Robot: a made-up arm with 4 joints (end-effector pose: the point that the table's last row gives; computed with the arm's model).
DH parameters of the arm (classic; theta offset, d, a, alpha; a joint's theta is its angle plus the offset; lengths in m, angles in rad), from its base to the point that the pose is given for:
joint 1: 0 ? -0.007 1.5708
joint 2: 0 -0.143 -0.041 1.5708
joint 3: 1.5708 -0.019 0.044 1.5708
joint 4: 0 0.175 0.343 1.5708
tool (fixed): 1.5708 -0.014 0 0
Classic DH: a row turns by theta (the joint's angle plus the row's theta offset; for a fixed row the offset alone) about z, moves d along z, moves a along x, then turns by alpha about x.
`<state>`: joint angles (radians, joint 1 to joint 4).
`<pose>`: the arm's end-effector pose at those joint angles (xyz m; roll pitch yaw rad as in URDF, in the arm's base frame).
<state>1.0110 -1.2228 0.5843 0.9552</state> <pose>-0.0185 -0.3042 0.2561 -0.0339 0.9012 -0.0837</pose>
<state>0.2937 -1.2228 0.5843 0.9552</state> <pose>-0.2139 -0.2171 0.2561 -0.0339 0.9012 -0.8010</pose>
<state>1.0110 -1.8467 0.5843 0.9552</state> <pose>-0.0144 -0.2977 0.4217 -1.0898 0.9316 -0.9505</pose>
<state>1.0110 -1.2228 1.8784 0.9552</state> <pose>-0.2339 -0.2865 0.5302 -0.2519 -0.2886 -0.6677</pose>
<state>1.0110 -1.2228 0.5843 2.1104</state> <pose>-0.2454 -0.0776 0.0621 1.1213 0.9012 -0.0837</pose>
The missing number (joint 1, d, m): 0.327
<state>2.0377 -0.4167 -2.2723 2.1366</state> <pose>0.0025 -0.4021 0.1957 2.4626 -0.2643 -2.0169</pose>
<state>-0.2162 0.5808 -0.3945 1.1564</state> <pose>0.3174 -0.0145 0.1775 0.9093 -0.5312 0.2458</pose>
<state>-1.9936 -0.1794 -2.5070 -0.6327</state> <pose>0.4487 -0.2495 0.5318 -0.5256 -0.1442 0.5057</pose>
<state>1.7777 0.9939 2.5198 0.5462</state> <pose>-0.2885 -0.1304 -0.0810 1.2763 0.7495 -0.4437</pose>
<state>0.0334 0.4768 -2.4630 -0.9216</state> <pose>-0.1635 0.4520 0.5734 -1.2351 0.3653 2.4380</pose>
